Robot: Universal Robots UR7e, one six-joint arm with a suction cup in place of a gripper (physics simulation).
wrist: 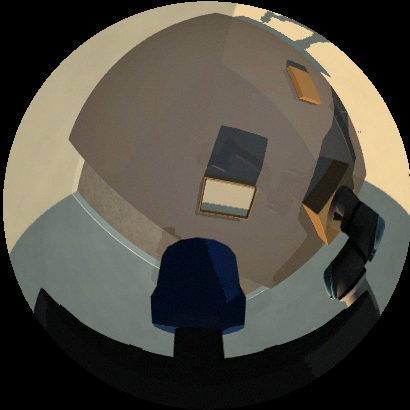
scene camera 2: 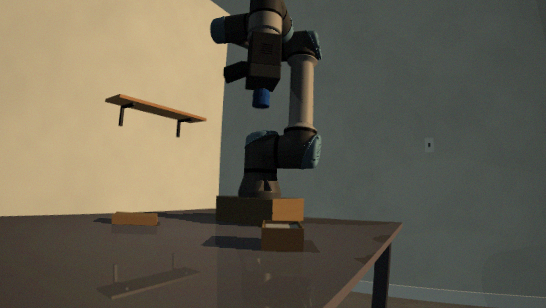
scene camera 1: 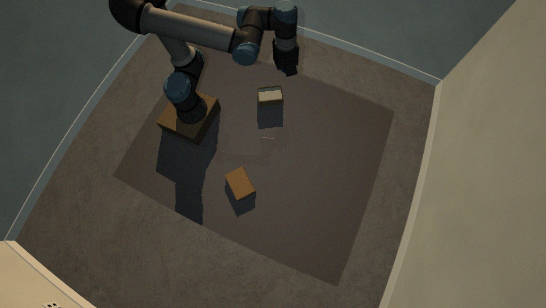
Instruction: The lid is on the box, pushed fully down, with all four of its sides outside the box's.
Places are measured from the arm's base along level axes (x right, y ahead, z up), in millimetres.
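Pixels of known places: hand at its tool point: [wrist: 198, 266] [scene camera 2: 260, 106]; arm's base at its link origin: [wrist: 339, 206] [scene camera 2: 259, 197] [scene camera 1: 192, 110].
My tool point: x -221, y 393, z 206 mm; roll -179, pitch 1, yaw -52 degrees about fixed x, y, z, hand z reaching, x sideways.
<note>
Ahead of a thing's pixels: the offset from my tool point to its top centre. Level surfaces: height alone.
The open box @[dy -81, dx -16, dz -246 mm] [scene camera 1: 270, 103] [scene camera 2: 282, 240] [wrist: 223, 216] stands upright on the table, with orange-brown walls and a pale inside that shows from above. The lid @[dy -48, dx +456, dz -267 mm] [scene camera 1: 240, 183] [scene camera 2: 135, 219] [wrist: 303, 85] lies apart from the box, flat on the table with its plain orange-brown face up, turned at an angle to the box. My gripper, a blue suction cup [scene camera 2: 261, 99] [wrist: 200, 282], is open and bears nothing. It hangs high above the table, nearer the box than the lid. In scene camera 1 the cup is hidden by the dark wrist head.
The arm's base stands on a wooden block [scene camera 1: 172, 120] [scene camera 2: 288, 210] [wrist: 327, 187] on the table @[dz -293 mm] [scene camera 1: 320, 185] [scene camera 2: 190, 270] [wrist: 150, 125], to one side of the box and lid. A wall shelf [scene camera 2: 155, 108] hangs beyond the table. The table edge lies near the box.
</note>
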